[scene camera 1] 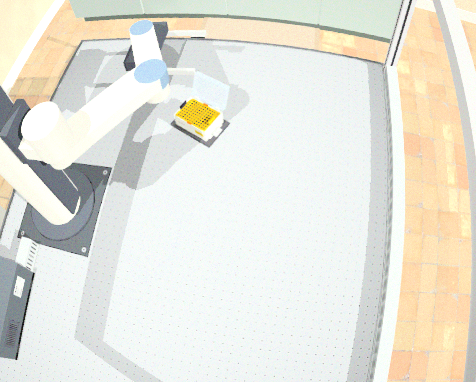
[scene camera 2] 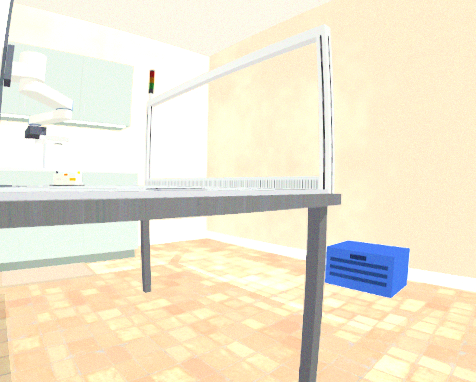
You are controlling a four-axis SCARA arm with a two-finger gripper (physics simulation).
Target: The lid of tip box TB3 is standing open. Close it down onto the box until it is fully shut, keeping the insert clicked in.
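Note:
Tip box TB3 is a white box with a yellow perforated insert in its top; I cannot tell whether the insert is fully clicked in. Its translucent pale-blue lid stands up open along the box's back edge in scene camera 1; it is faint in scene camera 2. My gripper is open and empty, fingers wide apart, above and behind the box. In scene camera 1 the nearer fingertip overlaps the lid's upper left corner; I cannot tell whether they touch.
The box sits on a dark base plate on the light perforated table. My arm reaches in from the left. A framed screen stands along the table edge. A blue cabinet stands on the floor.

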